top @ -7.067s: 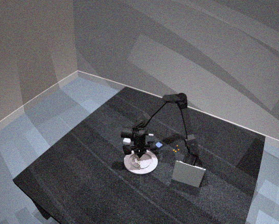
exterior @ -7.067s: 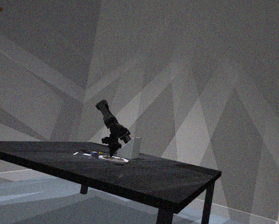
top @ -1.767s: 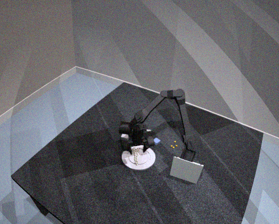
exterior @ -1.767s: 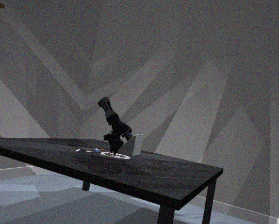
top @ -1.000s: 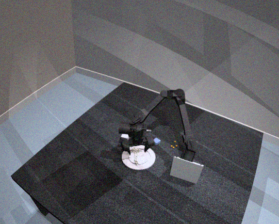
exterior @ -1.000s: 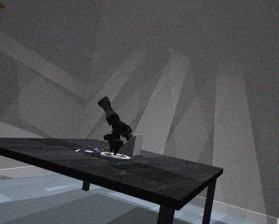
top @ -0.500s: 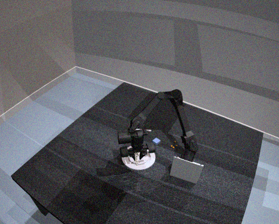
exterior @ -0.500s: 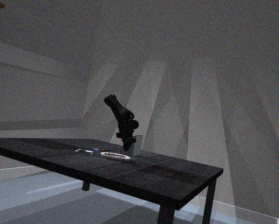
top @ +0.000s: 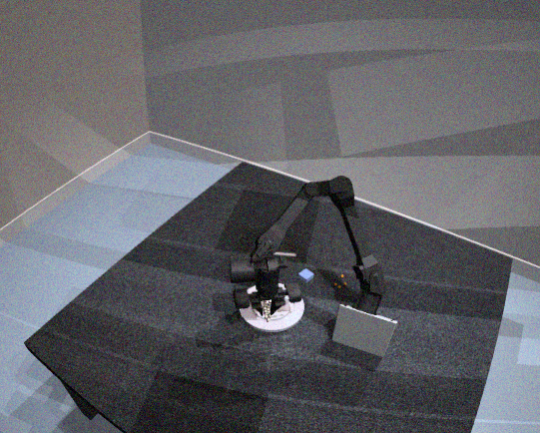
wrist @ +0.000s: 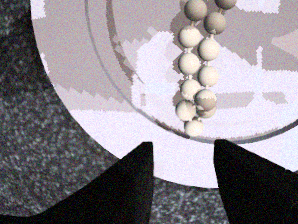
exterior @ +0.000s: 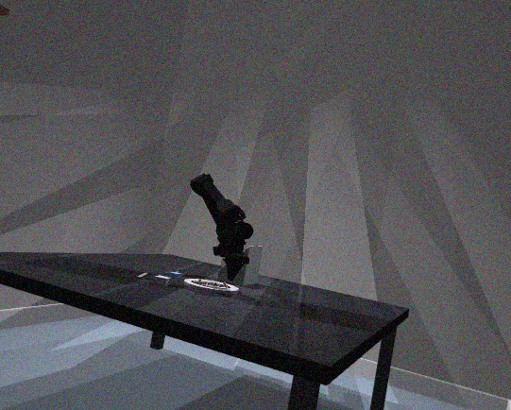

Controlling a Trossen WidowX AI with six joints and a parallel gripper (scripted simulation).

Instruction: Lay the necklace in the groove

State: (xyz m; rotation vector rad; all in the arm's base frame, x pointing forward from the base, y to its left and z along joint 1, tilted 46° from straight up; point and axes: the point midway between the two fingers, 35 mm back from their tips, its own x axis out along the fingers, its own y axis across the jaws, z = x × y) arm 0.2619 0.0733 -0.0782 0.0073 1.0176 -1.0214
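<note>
Now: the round white bead board 6 cm to the right of my gripper tip, 3 cm below it and 2 cm ahead of it. Also, from my gripper tip: small white block: 19 cm ahead, 16 cm to the right, 3 cm below; then small blue cube: 24 cm to the right, 3 cm below; then thin white stick: 29 cm to the right, 14 cm ahead, 4 cm below.
</note>
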